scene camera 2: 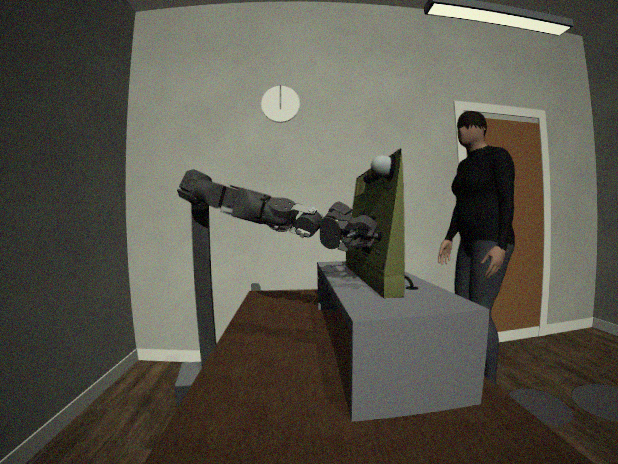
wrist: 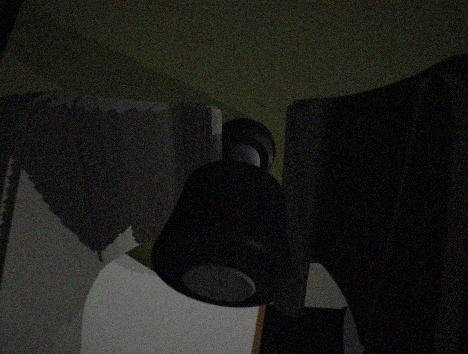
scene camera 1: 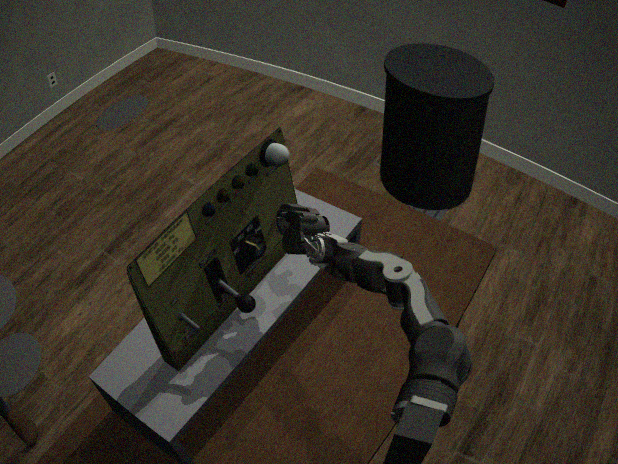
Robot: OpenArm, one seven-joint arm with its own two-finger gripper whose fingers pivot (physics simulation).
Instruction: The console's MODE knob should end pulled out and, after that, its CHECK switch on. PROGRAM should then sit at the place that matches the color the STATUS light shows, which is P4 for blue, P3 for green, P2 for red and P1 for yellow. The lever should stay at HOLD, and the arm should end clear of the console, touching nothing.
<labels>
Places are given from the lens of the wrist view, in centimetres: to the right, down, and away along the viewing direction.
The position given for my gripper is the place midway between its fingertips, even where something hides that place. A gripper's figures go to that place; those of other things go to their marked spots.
my gripper (wrist: 253,200): 1, 1, 6
mode knob (wrist: 226,243): 0, 1, 3
</labels>
